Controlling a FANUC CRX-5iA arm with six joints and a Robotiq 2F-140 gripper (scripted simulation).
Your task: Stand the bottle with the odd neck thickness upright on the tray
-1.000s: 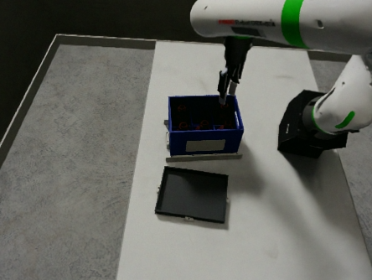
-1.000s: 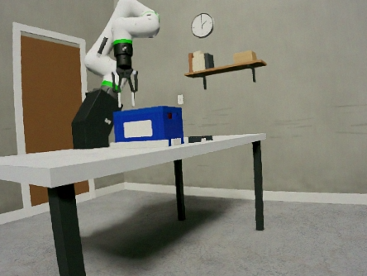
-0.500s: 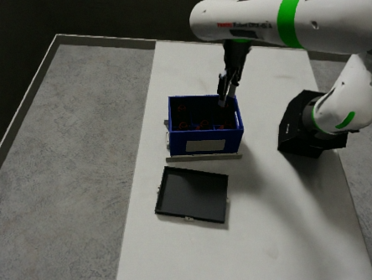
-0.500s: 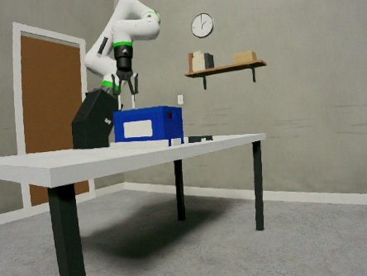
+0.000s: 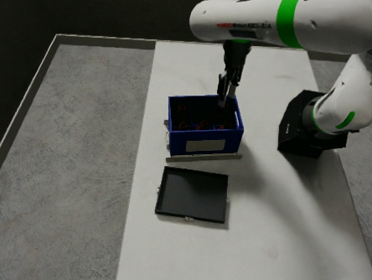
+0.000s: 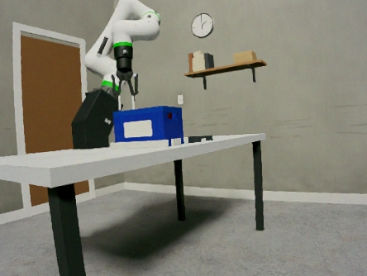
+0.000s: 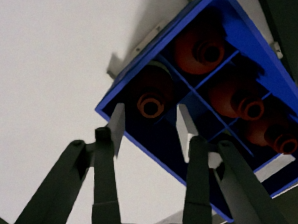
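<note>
My gripper is now 13 cm above the crate, 8 cm short of it and 5 cm to the right of it. The rest, counted from my hand: dark tray (32 cm to the left, 20 cm below, 12 cm ahead).
</note>
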